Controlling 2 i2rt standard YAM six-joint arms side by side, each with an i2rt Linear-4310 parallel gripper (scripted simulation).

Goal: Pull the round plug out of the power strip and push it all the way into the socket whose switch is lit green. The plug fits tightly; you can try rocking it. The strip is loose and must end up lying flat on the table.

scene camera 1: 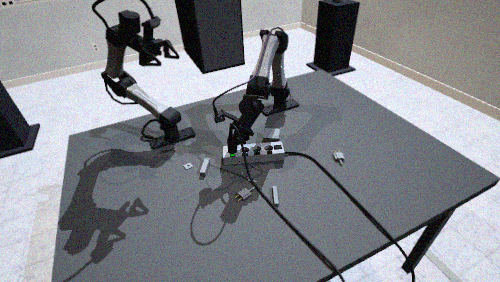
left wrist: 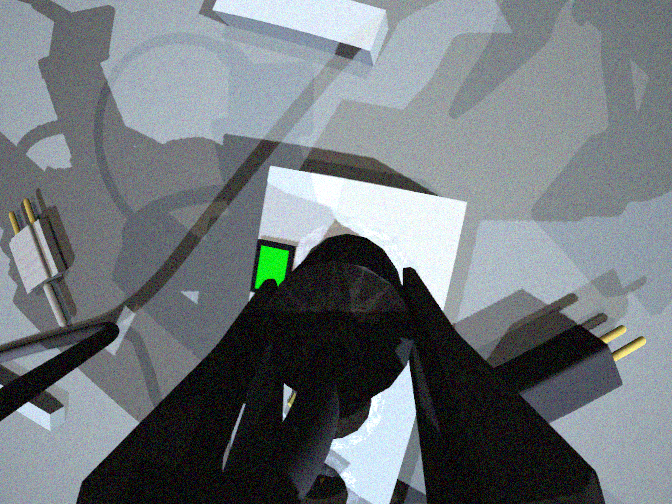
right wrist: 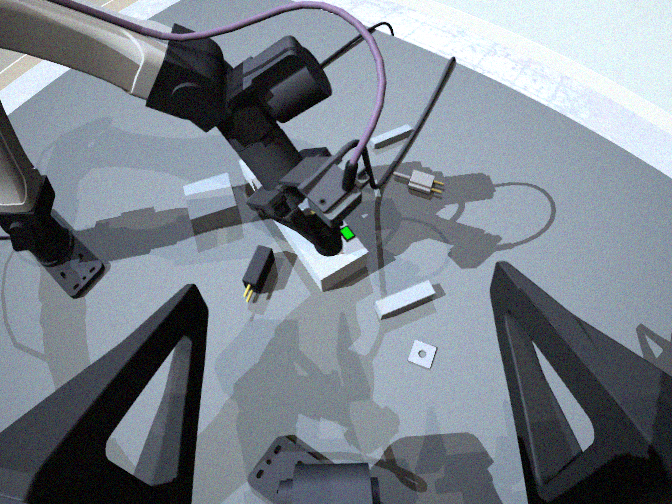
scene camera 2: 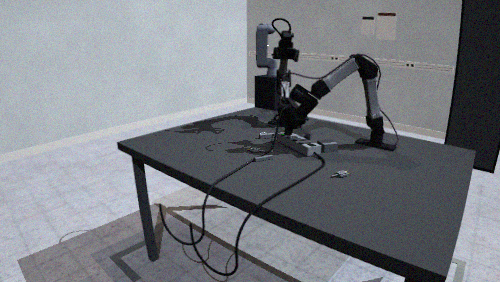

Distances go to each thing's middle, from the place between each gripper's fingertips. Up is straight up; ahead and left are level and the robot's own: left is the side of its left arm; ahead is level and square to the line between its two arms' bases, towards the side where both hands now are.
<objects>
Right now my left hand is 10 mm above the black round plug [left wrist: 345, 298]. From my left hand the other things lie so: pale box [right wrist: 210, 202]: 40 mm behind, 200 mm to the left, 60 mm below.
Now: right hand [scene camera 1: 170, 60] 18 cm short of the black round plug, 15 cm to the right of it and 33 cm above it. Round my right hand: pale box (14 cm ahead, 34 cm to the left, 38 cm below).
</objects>
